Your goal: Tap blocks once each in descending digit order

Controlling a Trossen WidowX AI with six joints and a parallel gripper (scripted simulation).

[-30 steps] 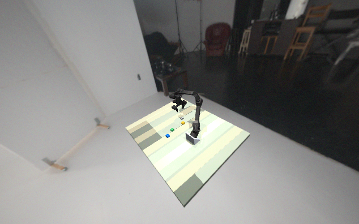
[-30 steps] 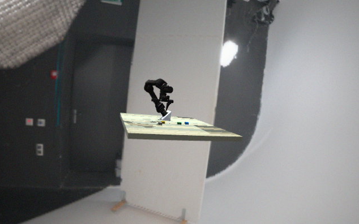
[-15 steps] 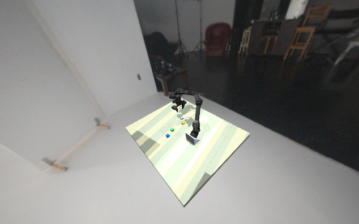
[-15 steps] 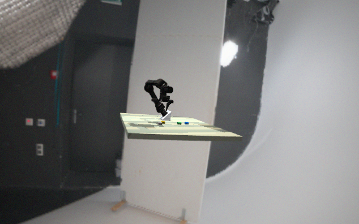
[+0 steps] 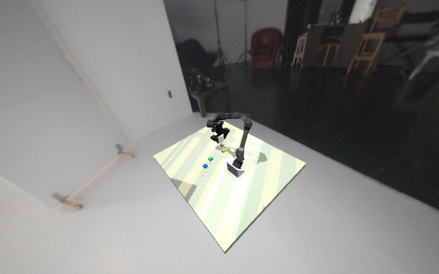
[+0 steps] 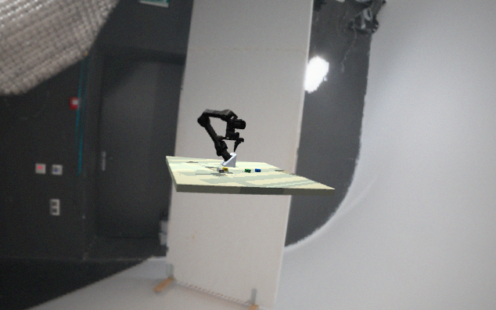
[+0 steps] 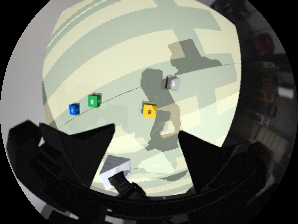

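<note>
My gripper tip is now 1 cm past the yellow block, 1 cm to the left of it and 12 cm above it. Also, from my gripper tip: grey-white block 7 cm ahead, 6 cm to the right, 12 cm below; green block 1 cm ahead, 15 cm to the left, 12 cm below; blue block 2 cm behind, 24 cm to the left, 12 cm below.
</note>
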